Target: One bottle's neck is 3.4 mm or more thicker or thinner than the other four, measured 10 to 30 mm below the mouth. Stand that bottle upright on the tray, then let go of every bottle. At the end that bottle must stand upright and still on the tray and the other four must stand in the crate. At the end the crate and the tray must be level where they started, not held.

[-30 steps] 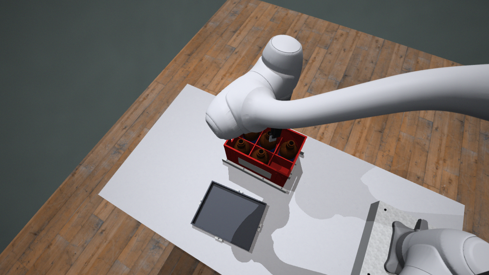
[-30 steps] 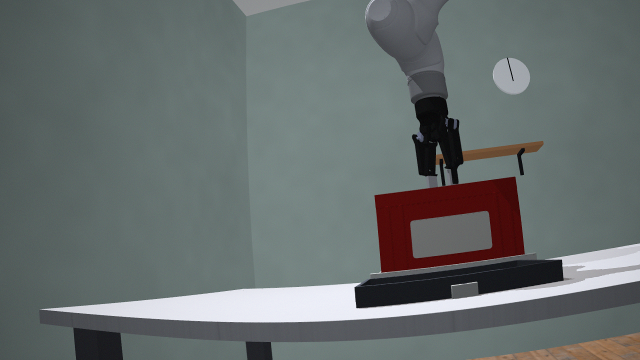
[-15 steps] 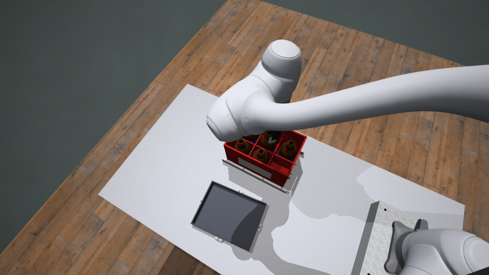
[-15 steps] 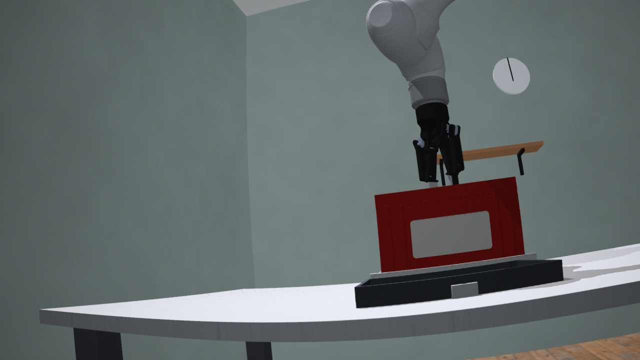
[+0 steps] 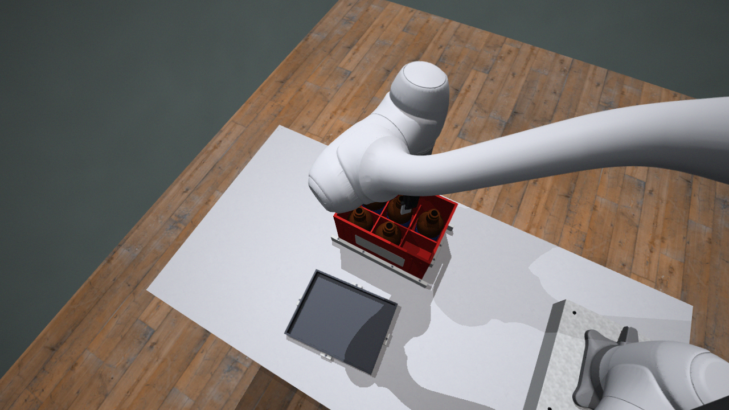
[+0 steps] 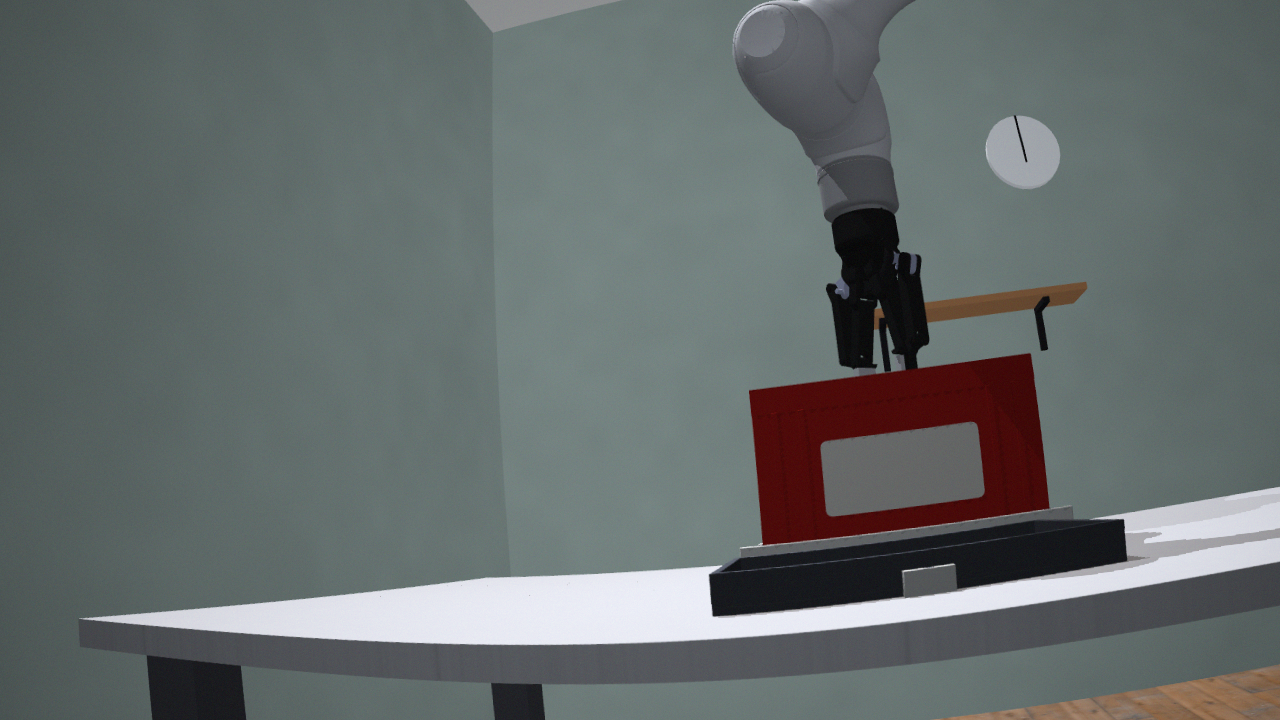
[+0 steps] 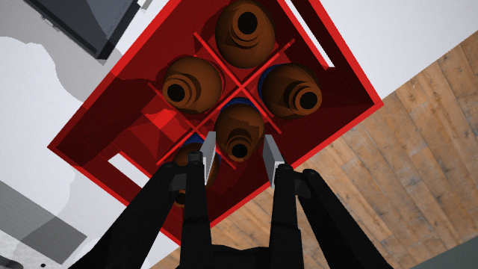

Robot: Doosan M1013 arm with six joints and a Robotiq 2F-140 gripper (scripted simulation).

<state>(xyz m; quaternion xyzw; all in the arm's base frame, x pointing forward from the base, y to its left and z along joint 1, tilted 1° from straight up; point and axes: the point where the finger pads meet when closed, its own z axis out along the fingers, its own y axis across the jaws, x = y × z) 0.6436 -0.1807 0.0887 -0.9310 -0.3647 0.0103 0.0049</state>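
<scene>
My gripper is now 40 mm to the right of the crate and 90 mm above it. Also, from my hand: dark tray 20 mm ahead, 330 mm to the left, 160 mm below.
</scene>
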